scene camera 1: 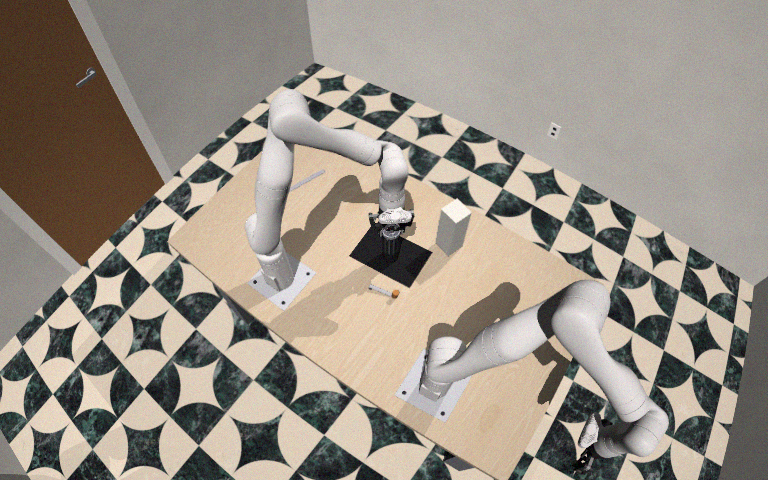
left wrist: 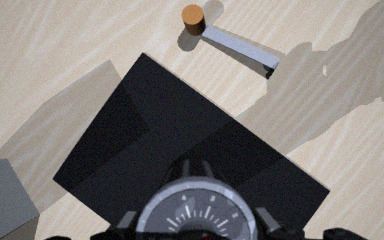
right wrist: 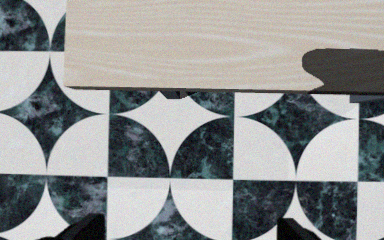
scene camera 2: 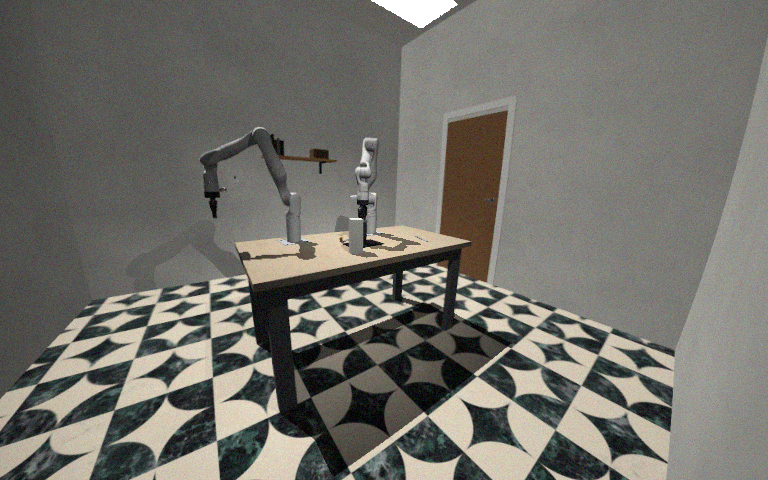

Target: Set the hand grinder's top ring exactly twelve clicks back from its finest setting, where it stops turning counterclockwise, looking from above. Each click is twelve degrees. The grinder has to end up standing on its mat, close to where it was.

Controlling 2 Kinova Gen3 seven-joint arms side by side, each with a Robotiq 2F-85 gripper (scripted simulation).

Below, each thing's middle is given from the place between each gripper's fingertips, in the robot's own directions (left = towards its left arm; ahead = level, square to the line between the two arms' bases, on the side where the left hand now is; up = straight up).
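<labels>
The black mat (scene camera 1: 412, 257) is 830 mm to the left of my right hand, 290 mm ahead of it and 200 mm below it. As for the tall pale box (scene camera 1: 454, 219), my right hand is 450 mm short of that, 690 mm to the right of it and 100 mm above it.
From my left hand, the box is 140 mm to the right, 160 mm ahead and 60 mm below, while the mat is 160 mm below and 10 mm ahead. Going by its middle, the mat is nearer to my left hand than to my right hand.
</labels>
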